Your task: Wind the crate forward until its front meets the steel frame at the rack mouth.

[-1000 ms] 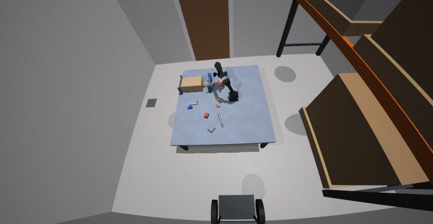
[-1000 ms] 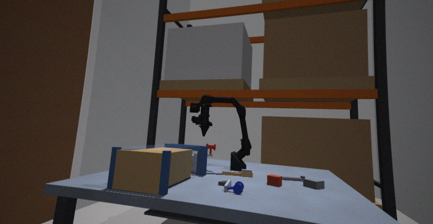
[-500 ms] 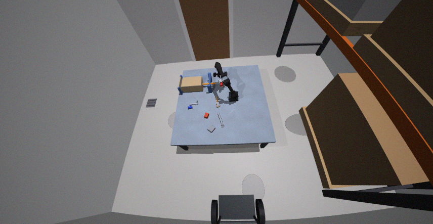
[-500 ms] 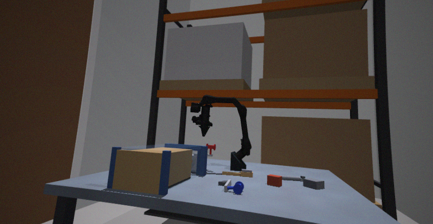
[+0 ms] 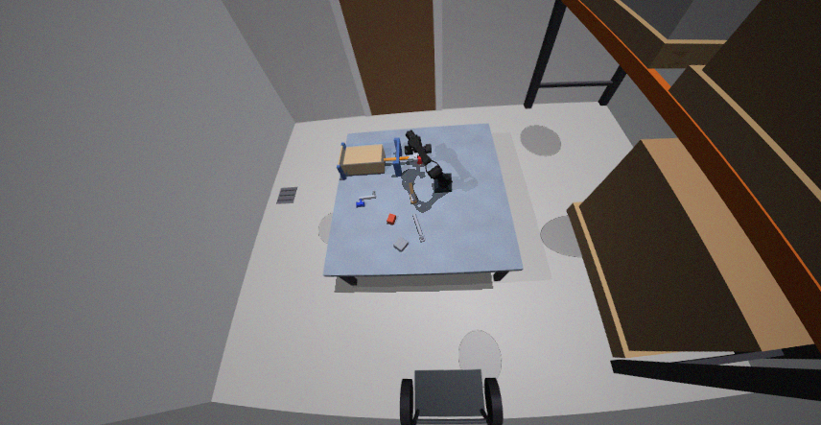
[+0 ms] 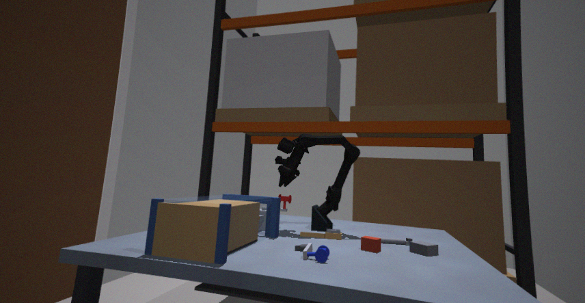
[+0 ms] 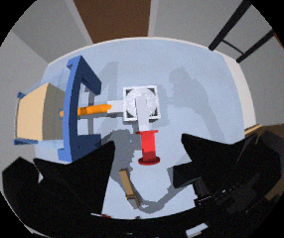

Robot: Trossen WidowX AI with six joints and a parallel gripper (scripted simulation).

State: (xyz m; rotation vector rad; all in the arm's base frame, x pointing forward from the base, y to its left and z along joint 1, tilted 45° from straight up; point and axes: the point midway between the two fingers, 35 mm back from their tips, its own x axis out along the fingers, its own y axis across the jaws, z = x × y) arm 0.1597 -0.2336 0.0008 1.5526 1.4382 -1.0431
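Right now my gripper tip is 70 mm above the red knob and 20 mm to the right of it. The rest, counted from my gripper tip: blue frame (160 mm ahead, 100 mm below, 90 mm to the right); then winch handle (100 mm below, 20 mm to the right); then grey winch (170 mm below, 90 mm to the right, 20 mm behind).
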